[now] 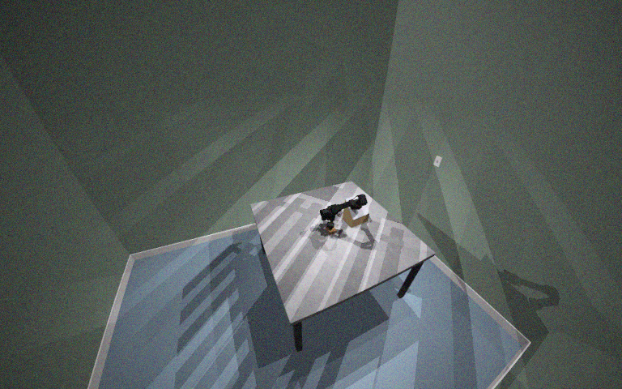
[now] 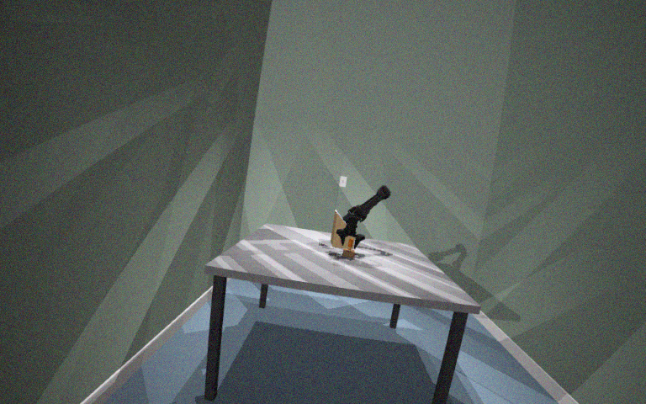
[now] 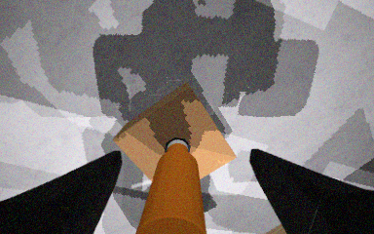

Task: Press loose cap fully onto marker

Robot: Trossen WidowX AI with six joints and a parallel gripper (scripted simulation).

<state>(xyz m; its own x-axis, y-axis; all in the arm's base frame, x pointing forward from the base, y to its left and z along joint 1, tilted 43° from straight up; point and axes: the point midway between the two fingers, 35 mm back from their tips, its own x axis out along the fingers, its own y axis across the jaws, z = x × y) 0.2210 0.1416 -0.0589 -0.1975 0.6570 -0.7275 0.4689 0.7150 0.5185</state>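
The orange cap lies 10 mm to the left of my gripper tip and 30 mm above it. Round my gripper tip: holder block: 10 mm to the left, 40 mm below.
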